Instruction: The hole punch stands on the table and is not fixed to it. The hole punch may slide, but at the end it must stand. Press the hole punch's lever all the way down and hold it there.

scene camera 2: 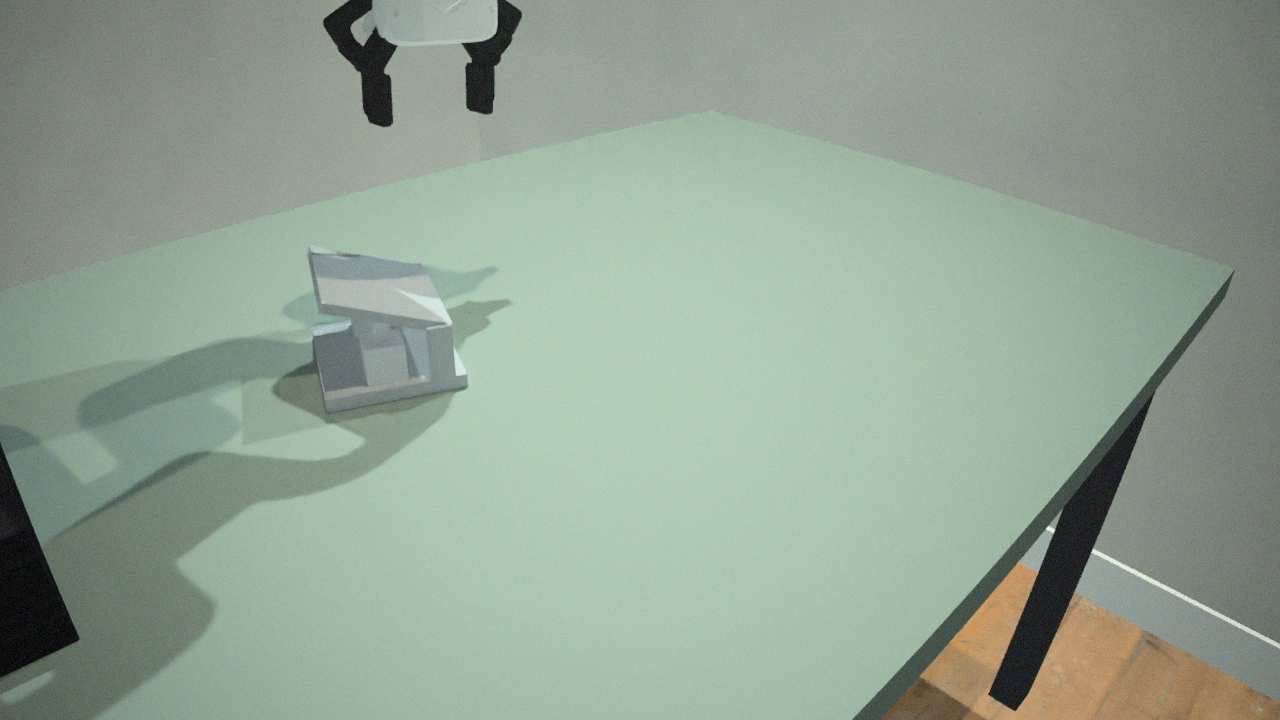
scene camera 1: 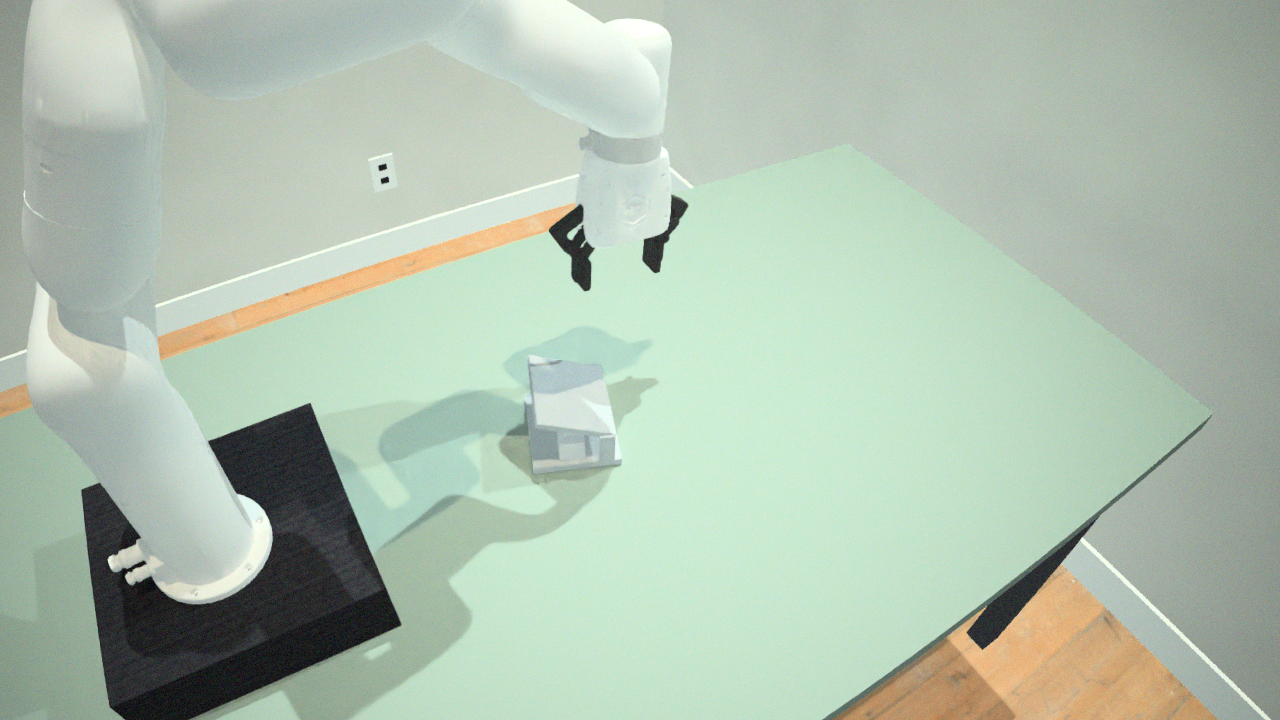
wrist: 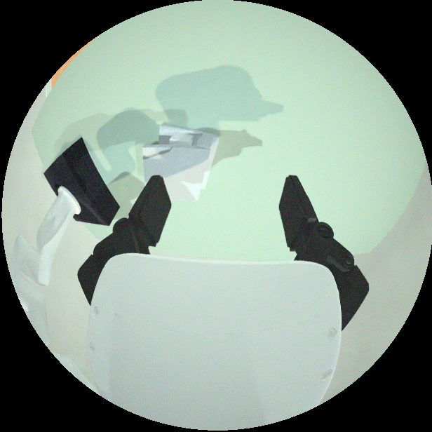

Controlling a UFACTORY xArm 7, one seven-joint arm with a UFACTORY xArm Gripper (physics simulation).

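Pixels of known places: gripper, between the fingertips: (scene camera 2: 431, 118) (scene camera 1: 617, 275); arm's base, origin of its link: (scene camera 1: 212, 548).
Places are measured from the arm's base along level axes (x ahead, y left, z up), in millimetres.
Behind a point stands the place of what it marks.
Note:
The grey-white hole punch (scene camera 1: 572, 452) {x 396, y -53, z -52 mm} (scene camera 2: 386, 365) {x 396, y -53, z -51 mm} (wrist: 187, 138) stands upright on the pale green table (scene camera 1: 850, 376) {x 791, y -133, z -78 mm} (scene camera 2: 716, 402) {x 560, y -229, z -78 mm} (wrist: 320, 120). Its lever (scene camera 1: 571, 398) {x 420, y -14, z -9 mm} (scene camera 2: 380, 291) {x 417, y -22, z -9 mm} (wrist: 177, 162) is a broad flat plate, tilted, with one end raised well above the base. My gripper (scene camera 1: 621, 279) {x 521, y 45, z 89 mm} (scene camera 2: 429, 116) {x 521, y 45, z 89 mm} (wrist: 223, 188) is open and empty. It hangs high above the table, fingers pointing down, apart from the hole punch. In the wrist view the hole punch shows beyond the left fingertip, and part of the lever's edge is near that finger.
The arm's base stands on a black block (scene camera 1: 295, 501) {x 95, y 10, z 0 mm} (scene camera 2: 26, 573) {x 128, y -133, z -25 mm} (wrist: 85, 185) at the left of the table. The arm's shadows fall around the hole punch. A grey wall (scene camera 1: 1029, 134) (scene camera 2: 939, 71) rises behind the table.

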